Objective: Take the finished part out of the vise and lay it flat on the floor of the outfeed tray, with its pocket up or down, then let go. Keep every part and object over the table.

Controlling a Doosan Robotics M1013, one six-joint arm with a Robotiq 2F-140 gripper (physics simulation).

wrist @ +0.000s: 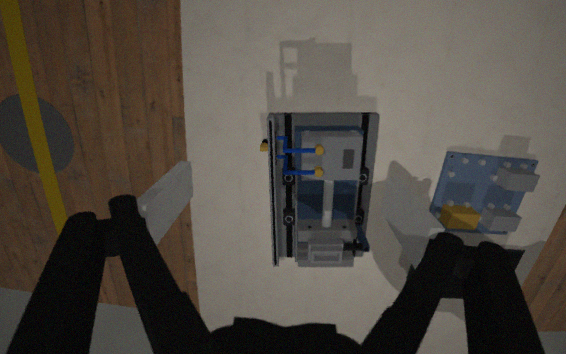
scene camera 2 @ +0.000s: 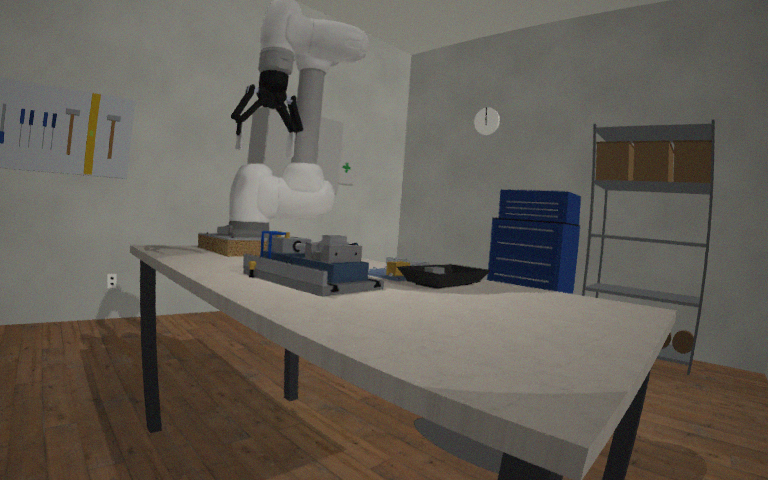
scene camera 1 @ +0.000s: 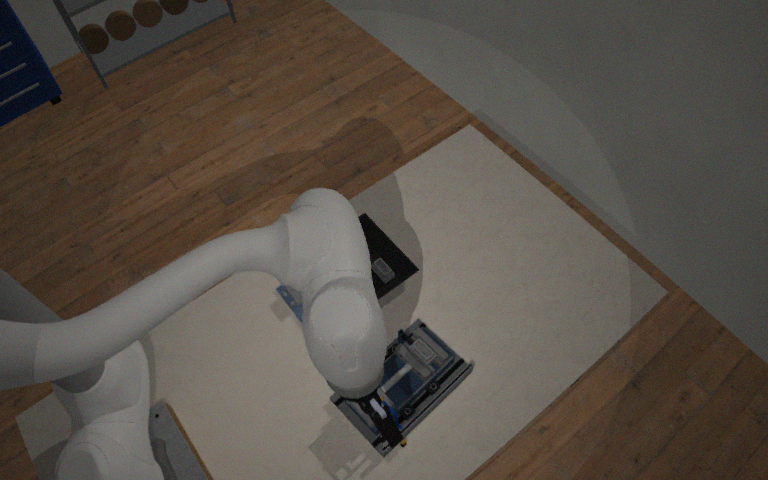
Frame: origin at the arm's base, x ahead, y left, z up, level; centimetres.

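Seen in the pictures: gripper, between the fingertips: (wrist: 288,186) (scene camera 2: 265,153); arm's base, origin of its link: (scene camera 2: 248,236).
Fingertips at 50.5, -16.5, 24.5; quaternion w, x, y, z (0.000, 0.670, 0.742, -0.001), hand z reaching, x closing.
Pixels of each thing's top centre, then the offset from my fingertips to it, as dx, dy, dz.
- vise, centre of its top: (wrist: 325,215) (scene camera 1: 401,372) (scene camera 2: 312,239) +13.2, +8.3, -20.6
- finished part, centre of its top: (wrist: 326,257) (scene camera 2: 334,235) (scene camera 1: 423,348) +20.2, +10.0, -19.0
- grey block, centre of its top: (scene camera 2: 434,267) (scene camera 1: 382,266) +25.9, +37.1, -25.8
- blue plate, centre of its top: (wrist: 480,197) (scene camera 1: 321,295) (scene camera 2: 398,272) +8.5, +40.5, -29.7
The vise (scene camera 1: 444,386) (scene camera 2: 294,277) (wrist: 372,150) stands on the table, with a blue body and grey side rails. A grey block with a rectangular pocket facing up, the finished part (scene camera 1: 423,349) (scene camera 2: 334,240) (wrist: 326,251), sits at its end away from the blue hoses. The black outfeed tray (scene camera 1: 390,243) (scene camera 2: 464,276) has sloping walls and holds another grey block (scene camera 1: 383,270) (scene camera 2: 434,270); the arm hides part of it in scene camera 1. My gripper (scene camera 2: 264,144) (wrist: 288,186) is open and empty, pointing down high above the vise.
A blue plate (scene camera 1: 289,302) (wrist: 462,190) carries a yellow block (scene camera 2: 398,267) (wrist: 459,217) and grey blocks, beside the vise and near the tray. Blue hoses (scene camera 2: 266,243) (wrist: 300,150) rise at the vise's other end. A table edge (wrist: 185,150) runs left in the wrist view.
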